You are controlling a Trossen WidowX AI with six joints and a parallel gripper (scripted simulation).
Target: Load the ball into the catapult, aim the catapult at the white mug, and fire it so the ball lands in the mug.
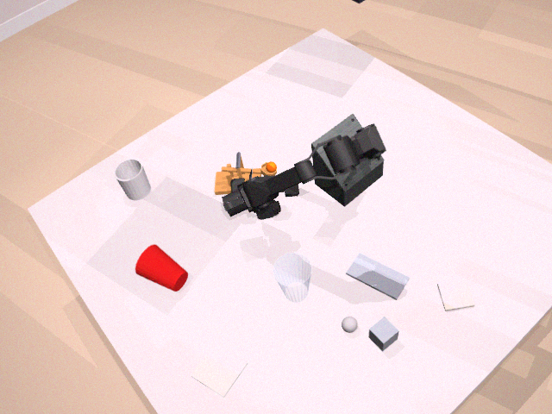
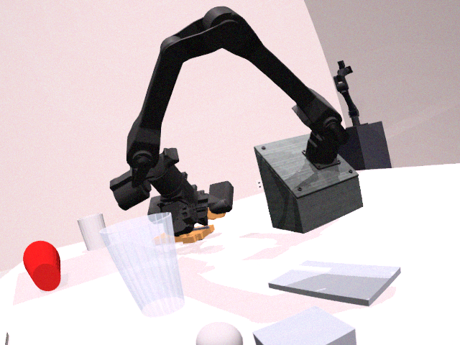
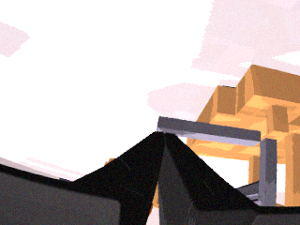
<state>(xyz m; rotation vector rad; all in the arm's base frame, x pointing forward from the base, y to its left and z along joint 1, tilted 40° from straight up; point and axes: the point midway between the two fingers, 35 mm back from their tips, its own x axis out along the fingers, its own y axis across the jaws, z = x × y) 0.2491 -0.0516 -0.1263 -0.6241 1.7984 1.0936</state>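
Now: the wooden catapult 2 cm ahead of my gripper tip, 5 cm to the right of it and 1 cm above it. Also, from my gripper tip: orange ball 4 cm behind, 3 cm to the right, 3 cm above; then white mug 29 cm ahead, 31 cm to the right, 1 cm below; then clear ribbed cup 16 cm ahead, 31 cm to the left, 1 cm below.
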